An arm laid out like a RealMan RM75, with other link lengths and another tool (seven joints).
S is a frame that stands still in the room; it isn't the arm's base.
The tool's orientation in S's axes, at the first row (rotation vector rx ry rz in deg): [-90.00, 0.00, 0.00]
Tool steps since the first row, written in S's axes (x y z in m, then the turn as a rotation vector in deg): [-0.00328, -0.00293, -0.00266, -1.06, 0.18, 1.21]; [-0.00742, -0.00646, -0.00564, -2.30, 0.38, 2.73]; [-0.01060, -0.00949, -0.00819, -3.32, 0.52, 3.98]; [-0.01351, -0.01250, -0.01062, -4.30, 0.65, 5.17]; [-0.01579, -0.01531, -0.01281, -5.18, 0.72, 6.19]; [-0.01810, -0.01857, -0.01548, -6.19, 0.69, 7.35]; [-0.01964, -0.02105, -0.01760, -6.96, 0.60, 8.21]
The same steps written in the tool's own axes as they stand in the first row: [-0.00328, 0.00266, -0.00293, -1.06, -1.21, 0.18]; [-0.00742, 0.00564, -0.00646, -2.30, -2.73, 0.38]; [-0.01060, 0.00819, -0.00949, -3.32, -3.98, 0.52]; [-0.01351, 0.01062, -0.01250, -4.30, -5.17, 0.65]; [-0.01579, 0.01281, -0.01531, -5.18, -6.19, 0.72]; [-0.01810, 0.01548, -0.01857, -6.19, -7.35, 0.69]; [-0.01964, 0.01760, -0.02105, -6.96, -8.21, 0.60]
